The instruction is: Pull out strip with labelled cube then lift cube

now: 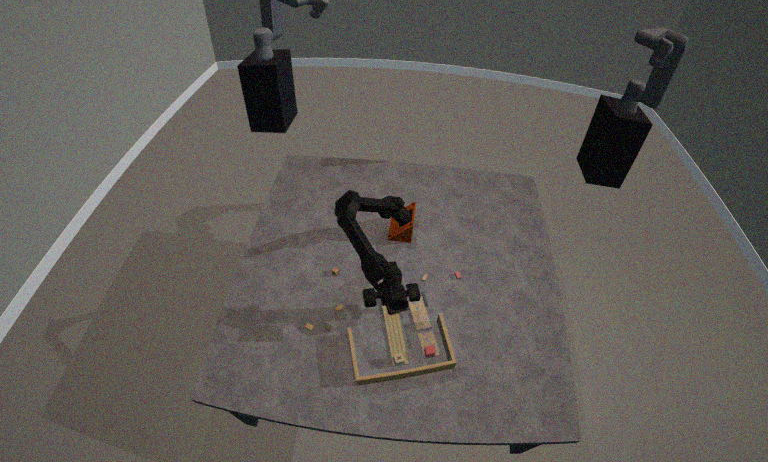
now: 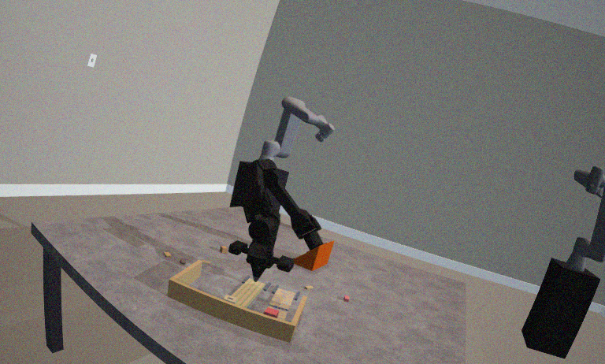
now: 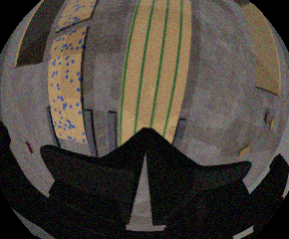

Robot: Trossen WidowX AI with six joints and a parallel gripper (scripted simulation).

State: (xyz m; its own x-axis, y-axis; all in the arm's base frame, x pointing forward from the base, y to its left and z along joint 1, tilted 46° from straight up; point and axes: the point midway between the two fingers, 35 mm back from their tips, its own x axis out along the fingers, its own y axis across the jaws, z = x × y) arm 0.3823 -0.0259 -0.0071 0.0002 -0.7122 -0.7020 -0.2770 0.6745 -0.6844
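The blue-speckled strip is 100 mm to the left of my gripper tip and 10 mm below it.
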